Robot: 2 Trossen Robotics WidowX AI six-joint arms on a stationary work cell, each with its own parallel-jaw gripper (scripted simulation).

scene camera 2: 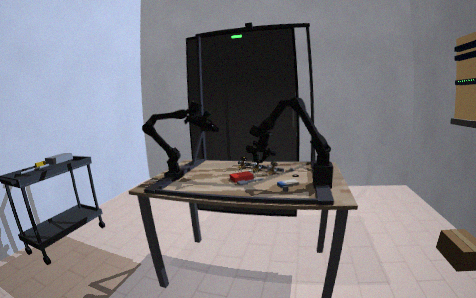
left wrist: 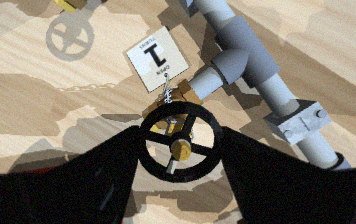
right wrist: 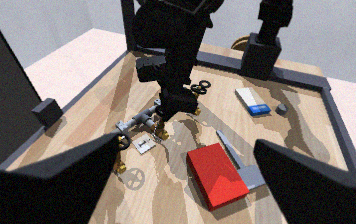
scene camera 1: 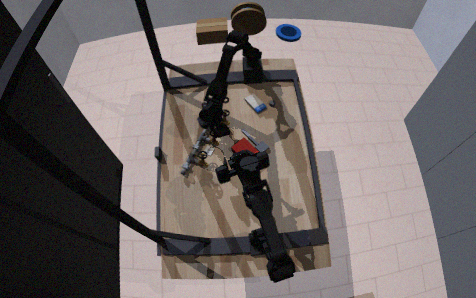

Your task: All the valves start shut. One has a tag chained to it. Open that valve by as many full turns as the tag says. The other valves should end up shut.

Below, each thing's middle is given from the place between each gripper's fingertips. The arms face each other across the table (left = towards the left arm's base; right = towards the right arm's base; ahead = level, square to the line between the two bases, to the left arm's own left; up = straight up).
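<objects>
White tag (left wrist: 157,55): from my left hand, 5 cm to the right, 3 cm behind, 10 cm below. From the same left hand: red block (right wrist: 220,184) 8 cm below, 8 cm to the right, 14 cm ahead; grey tool (right wrist: 251,175) 9 cm below, 2 cm to the right, 19 cm ahead.
My right hand (scene camera 1: 235,154): 30 mm short of the red block, 170 mm to the right of it, 290 mm above it. From my right hand: white tag 140 mm behind, 200 mm to the left, 300 mm below; grey tool 80 mm ahead, 230 mm to the left, 300 mm below.
</objects>
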